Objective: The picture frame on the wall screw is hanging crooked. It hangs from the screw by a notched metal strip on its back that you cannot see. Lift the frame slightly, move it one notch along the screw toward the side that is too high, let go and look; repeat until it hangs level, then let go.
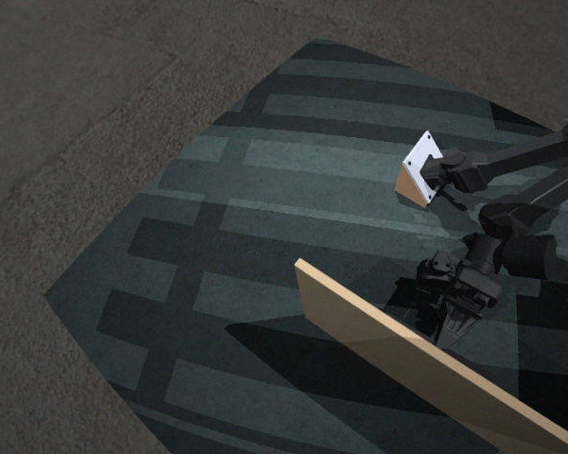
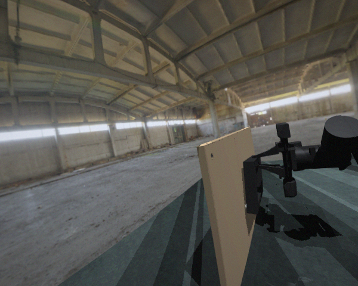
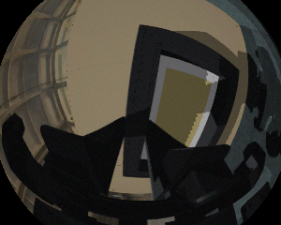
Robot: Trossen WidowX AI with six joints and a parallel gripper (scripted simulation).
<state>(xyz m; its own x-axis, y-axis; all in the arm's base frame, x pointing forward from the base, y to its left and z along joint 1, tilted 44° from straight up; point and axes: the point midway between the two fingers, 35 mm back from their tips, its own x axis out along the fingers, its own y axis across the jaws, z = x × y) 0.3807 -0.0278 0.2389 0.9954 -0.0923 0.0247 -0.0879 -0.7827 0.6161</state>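
Right now my gripper tip is 50 mm above the picture frame and 10 mm short of it. Round my gripper tip: tan wall board: 60 mm below, 20 mm to the left, 20 mm ahead.
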